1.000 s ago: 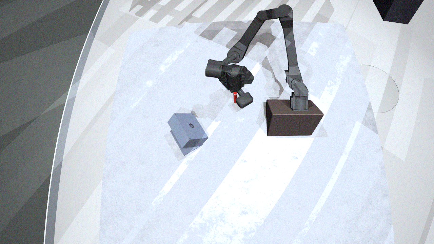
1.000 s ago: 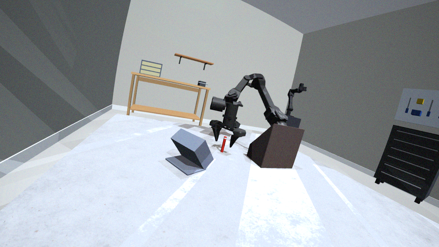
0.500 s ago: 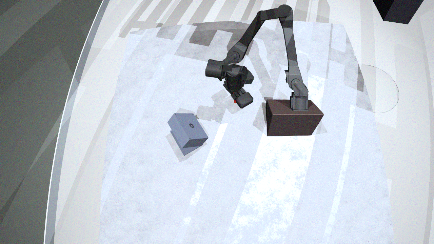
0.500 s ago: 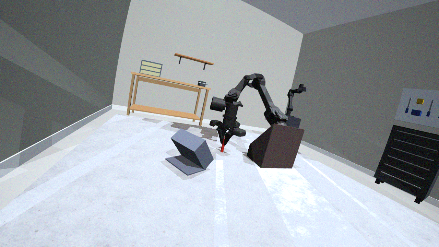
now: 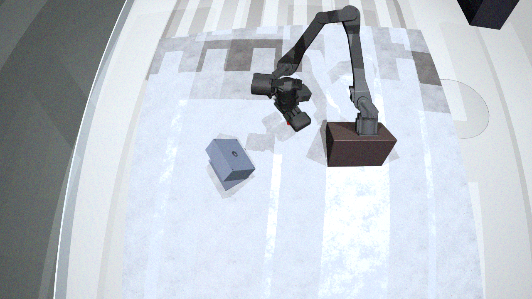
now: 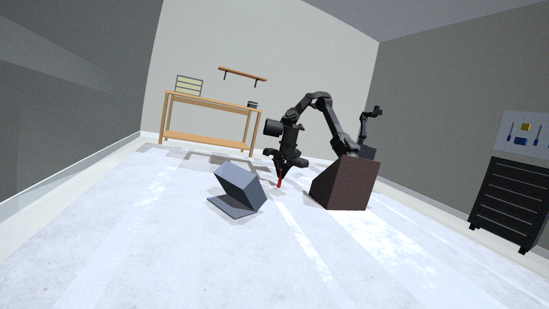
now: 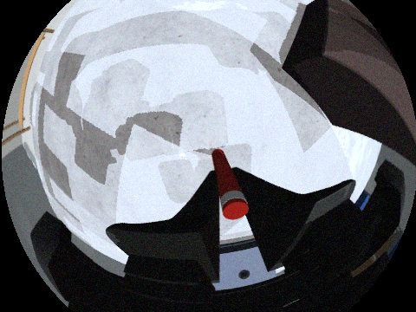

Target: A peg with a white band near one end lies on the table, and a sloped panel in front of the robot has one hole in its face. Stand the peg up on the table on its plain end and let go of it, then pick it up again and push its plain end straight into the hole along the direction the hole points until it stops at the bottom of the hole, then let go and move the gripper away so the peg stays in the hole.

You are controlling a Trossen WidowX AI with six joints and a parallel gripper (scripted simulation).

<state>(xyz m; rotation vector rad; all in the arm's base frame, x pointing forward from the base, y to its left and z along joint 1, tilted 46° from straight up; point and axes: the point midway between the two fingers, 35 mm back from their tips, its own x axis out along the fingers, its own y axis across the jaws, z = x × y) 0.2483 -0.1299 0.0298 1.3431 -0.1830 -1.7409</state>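
My gripper tip is 190 mm short of the sloped panel, 160 mm to the right of it and 10 mm below it. From my gripper tip the other things lie so: red peg (20 mm above).
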